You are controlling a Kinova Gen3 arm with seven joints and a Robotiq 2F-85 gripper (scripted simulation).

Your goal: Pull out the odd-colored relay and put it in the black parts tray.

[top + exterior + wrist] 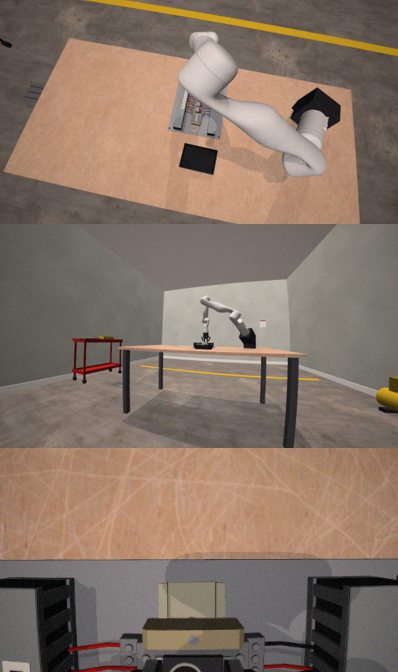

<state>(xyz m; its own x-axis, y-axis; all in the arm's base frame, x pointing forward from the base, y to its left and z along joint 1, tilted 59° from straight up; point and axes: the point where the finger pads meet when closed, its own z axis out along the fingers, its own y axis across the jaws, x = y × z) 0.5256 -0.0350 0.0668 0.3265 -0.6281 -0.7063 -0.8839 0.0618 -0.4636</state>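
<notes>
My hand is 10 mm above the dark relay. Round my hand: grey relay panel: 40 mm behind, 100 mm to the left, 30 mm below; then black parts tray: 170 mm behind, 340 mm to the left, 40 mm below.
</notes>
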